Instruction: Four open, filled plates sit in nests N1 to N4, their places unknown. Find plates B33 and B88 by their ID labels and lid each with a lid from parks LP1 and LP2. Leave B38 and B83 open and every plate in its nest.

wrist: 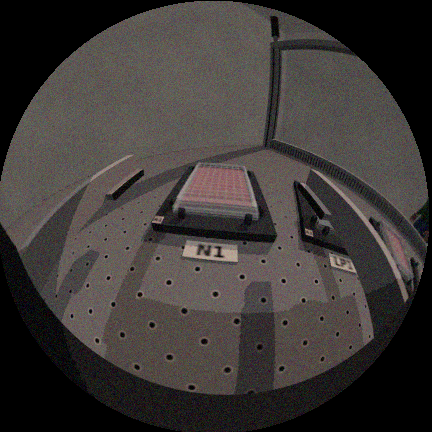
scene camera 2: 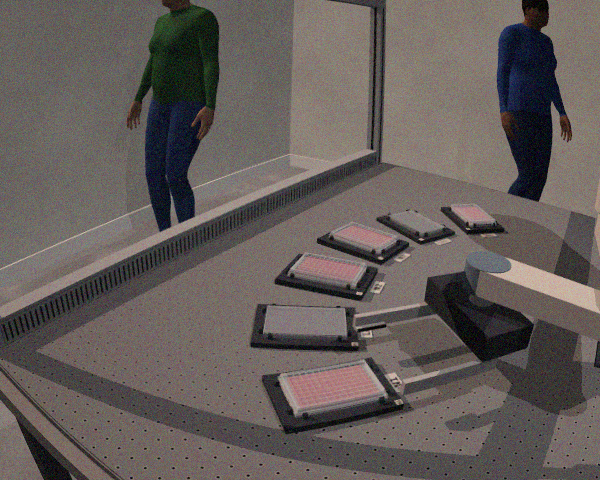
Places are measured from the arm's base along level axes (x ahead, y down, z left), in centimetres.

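Where they show: gripper, fingertip midpoint: (wrist: 220, 164) (scene camera 2: 376, 352).
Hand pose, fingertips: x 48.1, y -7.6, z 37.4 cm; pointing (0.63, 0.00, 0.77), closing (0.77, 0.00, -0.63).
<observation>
After its pixels a point has its place.
My gripper (scene camera 2: 380, 352) {x 48.1, y -7.6, z 37.4 cm} (wrist: 220, 164) {x 48.1, y -7.6, z 37.4 cm} is open and empty, its fingers pointing toward nests N1 and LP1 from the robot side. A pink-filled plate (scene camera 2: 332, 385) {x 51.5, y -3.7, z 42.5 cm} (wrist: 217, 187) {x 49.8, y -3.9, z 39.9 cm} sits in the black nest N1 (scene camera 2: 295, 422) {x 51.9, y -2.5, z 50.6 cm} (wrist: 215, 229) {x 46.7, y -2.5, z 35.7 cm}, seen between my fingers in the wrist view; no ID is legible on it. Park LP1 (scene camera 2: 256, 335) {x 68.5, y -2.3, z 36.7 cm} (wrist: 302, 215) {x 57.4, y -2.2, z 32.0 cm} holds a clear grey lid (scene camera 2: 305, 321) {x 64.2, y -3.1, z 29.7 cm}, largely hidden behind my right finger in the wrist view. Other pink plates (scene camera 2: 327, 270) {x 70.4, y -3.5, z 13.1 cm} (scene camera 2: 365, 236) {x 71.8, y -3.9, z -4.7 cm} (scene camera 2: 472, 214) {x 55.9, y -3.8, z -35.6 cm} sit in their nests, IDs unreadable. A second lid (scene camera 2: 415, 222) {x 66.9, y -3.1, z -21.6 cm} lies on the other park.
Nest tags N1 (scene camera 2: 394, 381) {x 45.8, y -1.5, z 34.5 cm} (wrist: 210, 251) {x 45.5, y -1.5, z 34.5 cm} and LP1 (scene camera 2: 366, 334) {x 55.4, y -1.5, z 25.5 cm} (wrist: 343, 262) {x 56.3, y -1.5, z 24.2 cm} lie on the perforated table (scene camera 2: 175, 380) {x 70.9, y -1.3, z 52.8 cm} (wrist: 205, 325) {x 41.9, y -1.3, z 29.6 cm}. A slotted rail (scene camera 2: 200, 227) {x 100.4, y -5.2, z 15.0 cm} (wrist: 320, 164) {x 100.4, y -3.1, z 41.7 cm} runs along the table's far side. Two people (scene camera 2: 182, 60) (scene camera 2: 527, 70) stand beyond the table.
</observation>
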